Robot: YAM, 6 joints.
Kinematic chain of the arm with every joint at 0, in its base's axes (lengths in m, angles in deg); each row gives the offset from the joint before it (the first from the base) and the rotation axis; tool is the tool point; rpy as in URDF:
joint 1: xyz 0 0 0.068 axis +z
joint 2: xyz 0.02 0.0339 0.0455 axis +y
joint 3: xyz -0.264 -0.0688 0 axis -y
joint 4: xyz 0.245 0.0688 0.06 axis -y
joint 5: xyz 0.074 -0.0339 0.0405 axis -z
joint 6: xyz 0.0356 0 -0.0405 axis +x
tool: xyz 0 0 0 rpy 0 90 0
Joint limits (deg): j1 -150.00..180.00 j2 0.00..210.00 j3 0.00..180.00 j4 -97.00..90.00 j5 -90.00..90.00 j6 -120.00..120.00
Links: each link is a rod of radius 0.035 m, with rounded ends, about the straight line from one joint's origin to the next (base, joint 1, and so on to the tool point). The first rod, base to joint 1, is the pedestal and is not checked.
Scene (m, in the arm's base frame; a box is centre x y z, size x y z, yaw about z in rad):
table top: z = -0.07
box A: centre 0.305 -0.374 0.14 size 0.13 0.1 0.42 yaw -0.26
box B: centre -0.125 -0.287 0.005 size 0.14 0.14 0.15 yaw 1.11
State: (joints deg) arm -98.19 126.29 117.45 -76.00 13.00 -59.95
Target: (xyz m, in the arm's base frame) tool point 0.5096 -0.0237 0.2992
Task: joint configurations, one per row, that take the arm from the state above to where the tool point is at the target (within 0.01 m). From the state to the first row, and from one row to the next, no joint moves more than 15 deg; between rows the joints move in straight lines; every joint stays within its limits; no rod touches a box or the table.
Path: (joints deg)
1: -86.19 127.03 127.55 -64.77 11.86 -59.95
2: -74.19 127.78 137.66 -53.53 10.72 -59.95
3: -62.18 128.52 147.76 -42.30 9.58 -59.95
4: -50.18 129.26 157.86 -31.06 8.43 -59.95
5: -38.20 130.27 152.79 -37.04 7.85 -59.95
6: -26.21 131.27 147.72 -43.02 7.27 -59.95
7: -14.22 132.28 142.65 -49.00 6.68 -59.95
8: -2.24 133.28 137.57 -54.98 6.10 -59.95

